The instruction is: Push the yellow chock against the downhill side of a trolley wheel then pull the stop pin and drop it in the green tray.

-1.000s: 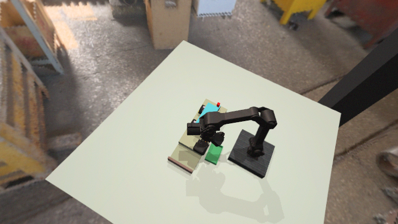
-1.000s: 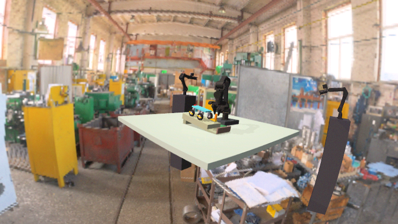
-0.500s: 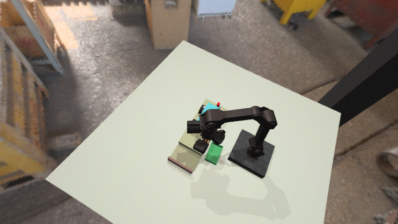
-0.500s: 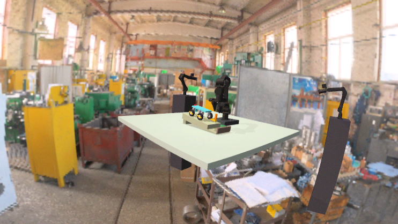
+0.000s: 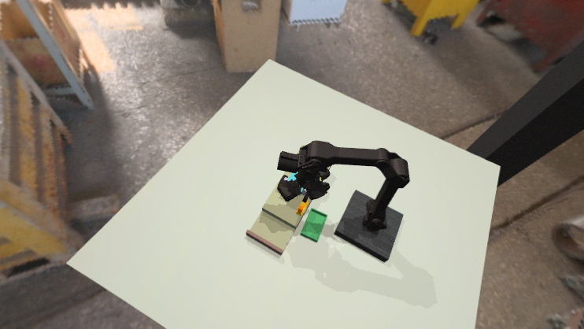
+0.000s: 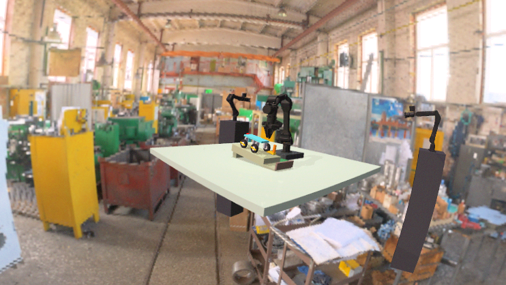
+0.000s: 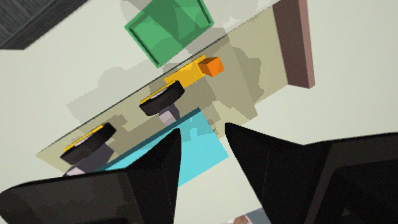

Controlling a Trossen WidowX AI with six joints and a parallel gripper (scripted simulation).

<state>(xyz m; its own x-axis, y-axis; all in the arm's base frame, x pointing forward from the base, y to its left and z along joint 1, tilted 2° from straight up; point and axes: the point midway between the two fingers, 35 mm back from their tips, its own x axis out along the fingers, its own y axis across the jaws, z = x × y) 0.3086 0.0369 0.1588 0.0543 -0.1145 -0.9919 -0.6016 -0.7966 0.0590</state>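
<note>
My gripper tip is 3 cm past the stop pin, 20 cm to the left of it and 3 cm above it. Round my gripper tip: ramp: 1 cm ahead, 9 cm to the right, 12 cm below; yellow chock: 3 cm behind, 2 cm to the left, 8 cm below; trolley: 1 cm ahead, 9 cm to the right, 5 cm below.
</note>
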